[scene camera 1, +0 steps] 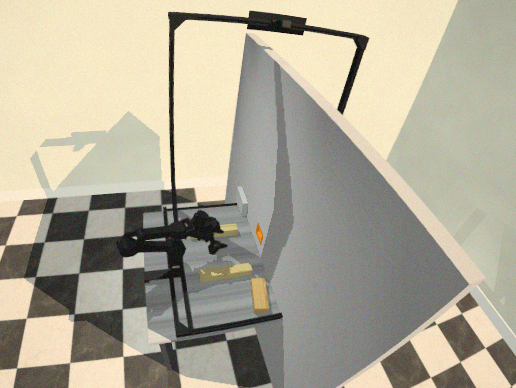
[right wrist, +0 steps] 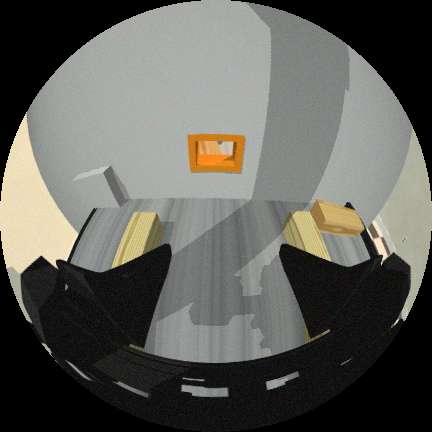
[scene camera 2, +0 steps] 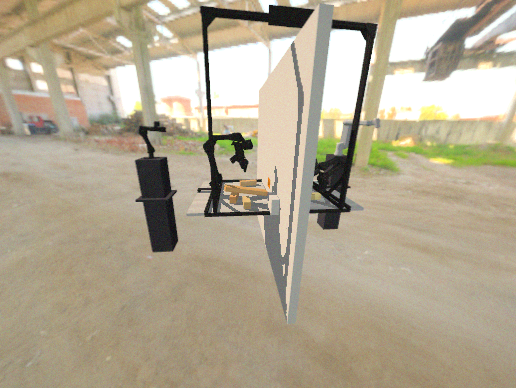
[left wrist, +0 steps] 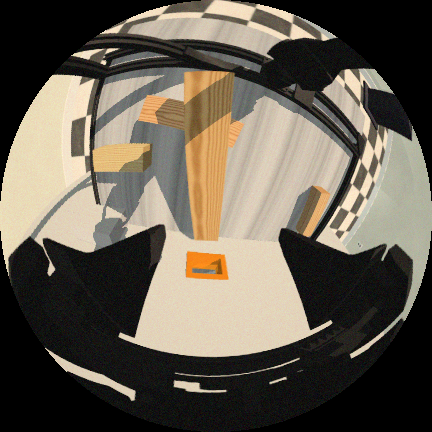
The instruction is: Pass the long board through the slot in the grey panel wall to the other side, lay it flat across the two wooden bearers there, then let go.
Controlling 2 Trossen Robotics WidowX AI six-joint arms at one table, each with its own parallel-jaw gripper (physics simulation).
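Places are measured from the left arm's base along level axes (x right, y ahead, z up), in centimetres.
Where they show: left gripper, fingertip midpoint: (scene camera 2: 243, 170) (left wrist: 224, 232); right gripper, fingertip midpoint: (scene camera 1: 225, 239) (right wrist: 227, 250); left arm's base, origin of the base link: (left wrist: 275, 73); right arm's base, origin of the base link: (scene camera 1: 175, 260) (scene camera 2: 322, 190).
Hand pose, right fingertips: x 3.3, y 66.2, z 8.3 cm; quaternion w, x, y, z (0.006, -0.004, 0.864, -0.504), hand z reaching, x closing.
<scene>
Things, the pixels of their top centre, and the offset from my right fingertips. "*": a spot on its surface instead.
- orange-rimmed slot, surface spot: (right wrist: 192, 152) * dy -17.8, dx +5.0, dz +0.1 cm
- crosswise block, middle of its top: (left wrist: 188, 116) (scene camera 2: 234, 193) dy -51.0, dx +9.5, dz -5.2 cm
- pale block, middle of its top: (left wrist: 114, 159) (scene camera 2: 246, 198) dy -42.6, dx +22.5, dz -5.2 cm
- loose block, middle of its top: (right wrist: 343, 214) (scene camera 1: 260, 293) dy -10.6, dx -28.7, dz -6.4 cm
The long board (scene camera 2: 247, 190) (left wrist: 207, 150) lies over a crosswise block, one end near the wall by the orange-rimmed slot (scene camera 1: 259, 234) (scene camera 2: 269, 182) (left wrist: 200, 256) (right wrist: 192, 152). The slot is in the grey panel wall (scene camera 1: 350, 200) (scene camera 2: 280, 125) (left wrist: 250, 310) (right wrist: 150, 75). My left gripper (scene camera 2: 243, 166) (left wrist: 224, 232) is open and empty, above the board and apart from it. Beyond the wall, two pale bearers (scene camera 1: 241, 270) (right wrist: 140, 235) lie parallel; the second bearer (scene camera 1: 230, 229) (right wrist: 305, 232) also shows. My right gripper (scene camera 1: 223, 238) (right wrist: 227, 250) is open and empty above the bearers' table.
On the board's side, the crosswise block (left wrist: 170, 112), a pale block (left wrist: 122, 159) and another block (left wrist: 315, 210) lie on the table. A loose block (scene camera 1: 260, 295) (right wrist: 340, 220) lies near the wall on the bearers' side. Black frame posts (scene camera 1: 172, 115) (scene camera 2: 207, 75) rise at the tables.
</scene>
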